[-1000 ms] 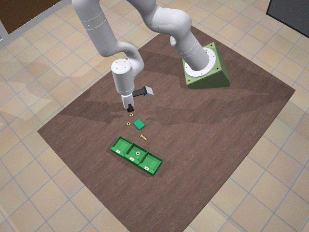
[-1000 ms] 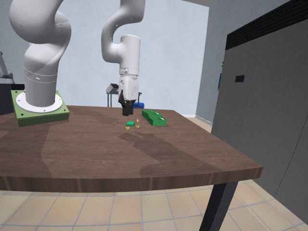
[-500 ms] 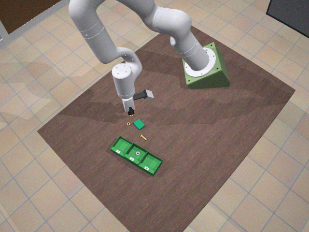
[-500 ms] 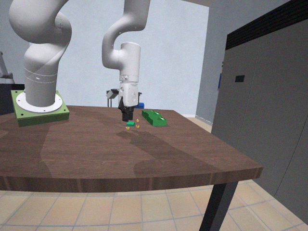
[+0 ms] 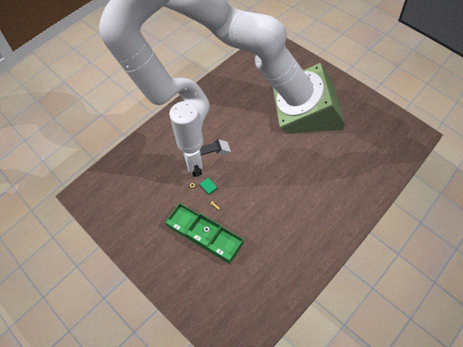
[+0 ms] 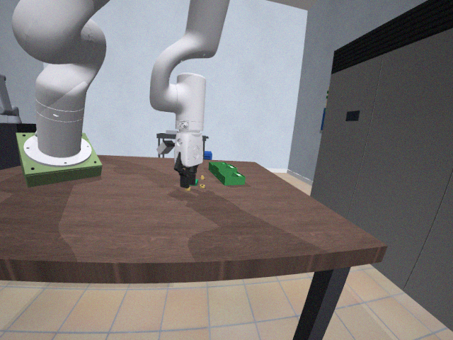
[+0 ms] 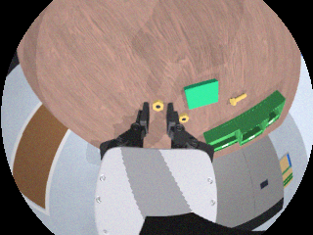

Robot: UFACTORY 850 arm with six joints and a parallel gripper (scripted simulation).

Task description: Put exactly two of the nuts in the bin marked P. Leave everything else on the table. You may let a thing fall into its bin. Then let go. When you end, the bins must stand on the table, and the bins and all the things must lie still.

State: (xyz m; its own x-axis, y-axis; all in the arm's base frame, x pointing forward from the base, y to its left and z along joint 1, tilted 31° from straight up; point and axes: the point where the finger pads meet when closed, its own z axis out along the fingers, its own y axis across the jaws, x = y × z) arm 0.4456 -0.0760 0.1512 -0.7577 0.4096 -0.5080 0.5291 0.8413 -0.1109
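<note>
Now: hand 180 mm to the right of the green three-compartment bin, 160 mm short of it and 10 mm above it. From my hand the other things lie so: grey nut 170 mm to the left, 150 mm ahead, 20 mm below; green block 70 mm to the left, 30 mm below, 20 mm ahead; yellow bolt 130 mm to the left, 60 mm ahead, 30 mm below.
</note>
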